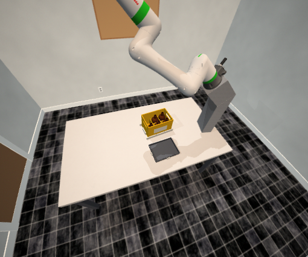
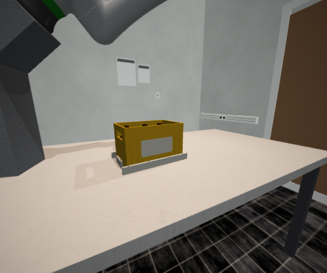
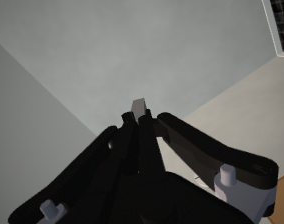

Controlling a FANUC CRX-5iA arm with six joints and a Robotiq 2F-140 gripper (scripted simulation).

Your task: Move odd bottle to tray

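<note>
Right now my hand is 1140 mm above the brown bottle, 120 mm to the right of it and 50 mm short of it. Also, from my hand: crate: 1140 mm below, 80 mm to the left, 40 mm ahead; then dark grey tray: 1210 mm below, 330 mm to the left, 160 mm ahead.
</note>
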